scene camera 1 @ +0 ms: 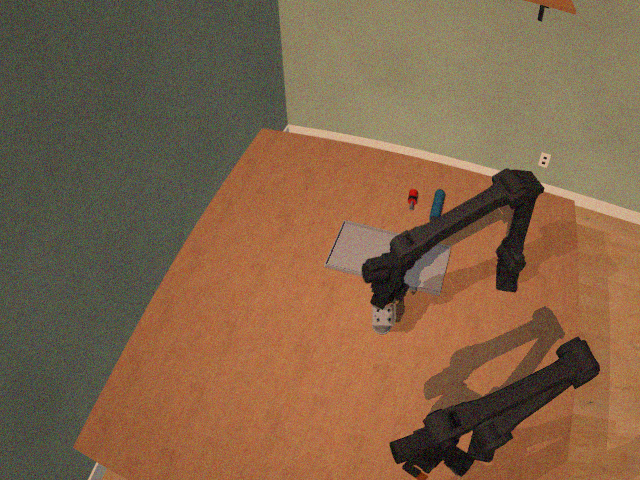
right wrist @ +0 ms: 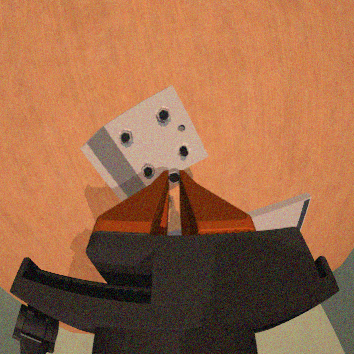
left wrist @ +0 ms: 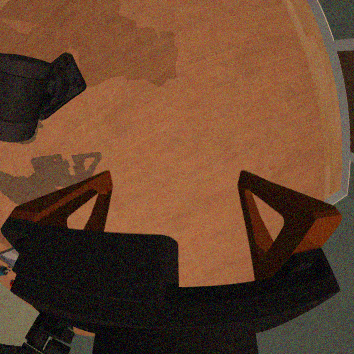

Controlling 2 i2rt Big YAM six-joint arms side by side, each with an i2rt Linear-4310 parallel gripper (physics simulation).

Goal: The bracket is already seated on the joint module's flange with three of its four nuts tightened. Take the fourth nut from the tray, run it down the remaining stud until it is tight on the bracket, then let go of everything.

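Frame: origin at the left arm's base, x back, y left, z down, level; millimetres.
Where they show: left gripper, fingertip midpoint: (scene camera 1: 428, 464) (left wrist: 174, 177); right gripper, fingertip midpoint: (right wrist: 173, 177); left arm's base at its link origin: (scene camera 1: 482, 443) (left wrist: 55, 86); right arm's base at its link origin: (scene camera 1: 506, 278).
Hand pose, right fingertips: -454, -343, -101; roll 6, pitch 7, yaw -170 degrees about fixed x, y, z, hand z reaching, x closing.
Note:
Things, the pixels of their top centre, and the offset from my right fingertips, as dx, dy, dz.
- stud at its top centre: (right wrist: 184, 152) -13, +5, +27
- small dark nut at its top centre: (right wrist: 174, 177) +0, +2, -4
- grey tray at its top centre: (right wrist: 213, 264) (scene camera 1: 390, 255) -45, -265, +85
- red-handled screwdriver at its top centre: (scene camera 1: 412, 197) -35, -561, +67
- blue cylinder at its top centre: (scene camera 1: 436, 207) +70, -531, +60
The light grey bracket (scene camera 1: 383, 314) (right wrist: 150, 132) has four dark studs. In the right wrist view three carry hex nuts; no nut can be made out clearly on the stud (right wrist: 183, 151) at the plate's lower right. The joint module under the bracket is mostly hidden. My right gripper (right wrist: 173, 177) is shut on a small dark nut (right wrist: 174, 177), above and beside the bracket's near edge; its fingertips are hidden in the scene view. My left gripper (left wrist: 174, 177) is open and empty, far from the bracket. The grey tray (scene camera 1: 354, 245) (right wrist: 280, 214) lies partly under the right arm.
A red-handled screwdriver (scene camera 1: 413, 196) and a blue cylinder (scene camera 1: 437, 203) lie beyond the tray, near the wall. The right arm (scene camera 1: 454, 211) reaches over the tray. The left arm (scene camera 1: 506, 400) is folded at the lower right. The table's edge shows in the left wrist view.

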